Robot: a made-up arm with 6 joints.
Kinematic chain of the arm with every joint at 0, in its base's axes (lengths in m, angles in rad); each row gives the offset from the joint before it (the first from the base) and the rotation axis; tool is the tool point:
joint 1: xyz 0 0 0.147 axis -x
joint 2: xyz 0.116 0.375 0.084 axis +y
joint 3: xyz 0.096 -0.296 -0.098 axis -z
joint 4: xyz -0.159 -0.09 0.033 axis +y
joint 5: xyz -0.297 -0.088 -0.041 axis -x
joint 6: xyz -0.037 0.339 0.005 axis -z
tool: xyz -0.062 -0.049 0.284
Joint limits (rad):
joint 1: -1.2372..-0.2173
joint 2: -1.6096..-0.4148
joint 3: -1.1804..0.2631
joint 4: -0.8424..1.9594
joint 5: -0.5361..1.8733
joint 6: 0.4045..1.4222
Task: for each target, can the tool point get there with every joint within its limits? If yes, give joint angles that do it. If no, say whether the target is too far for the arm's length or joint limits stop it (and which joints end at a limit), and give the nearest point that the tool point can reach.
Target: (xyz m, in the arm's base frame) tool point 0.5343 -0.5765 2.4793
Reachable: no: too far | nearest point 0.2041 -0.1387 0.7083 | short by 1.854 m
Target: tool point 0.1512 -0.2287 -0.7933
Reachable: no: joint limits stop it (at a limit: joint 3, joint 5, joint 6) | nearest point 0.1433 -0.1600 -0.5109 | short by 0.291 m
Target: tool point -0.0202 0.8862 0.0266
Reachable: no: joint limits stop it (at a limit: joint 3, joint 5, joint 6) | nearest point 0.0117 0.6575 0.0577 | short by 0.233 m
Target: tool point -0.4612 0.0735 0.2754
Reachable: yes | joints -0.4882 -0.7524 -0.1354 1.6996 1.5571 1.0643
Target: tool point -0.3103 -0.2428 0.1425
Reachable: yes | joints -1.0304 -0.5952 -0.9241 0.5500 0.0757 0.6272
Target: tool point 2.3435 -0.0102 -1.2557
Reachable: no: too far | nearest point 0.7195 -0.0637 -0.2219 | short by 1.926 m
